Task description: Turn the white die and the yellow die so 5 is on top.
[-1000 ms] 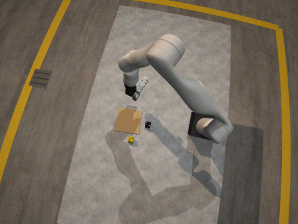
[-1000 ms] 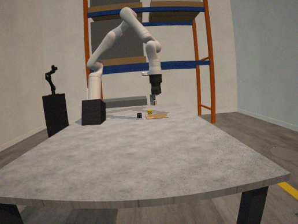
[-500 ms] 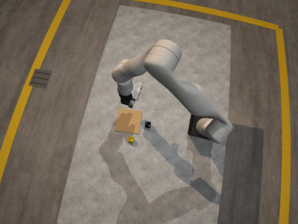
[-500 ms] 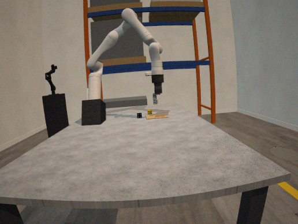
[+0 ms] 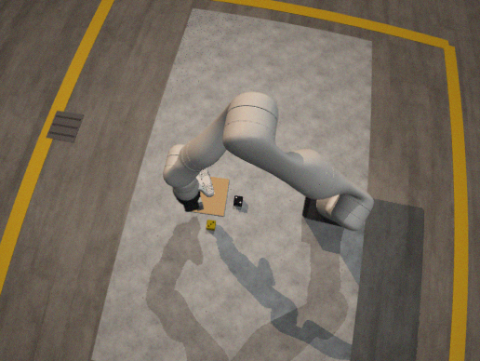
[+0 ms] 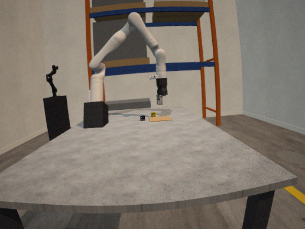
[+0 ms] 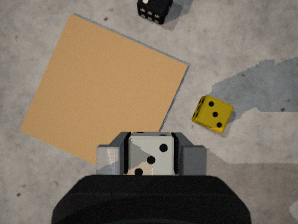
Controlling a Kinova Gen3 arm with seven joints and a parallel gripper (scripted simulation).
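The yellow die is 90 mm below my hand, 50 mm behind it and 40 mm to the left of it. Round my hand: white die: 10 mm below; then tan mat: 110 mm below, 70 mm to the right, 10 mm behind; then black die: 120 mm behind, 90 mm below, 70 mm to the right.
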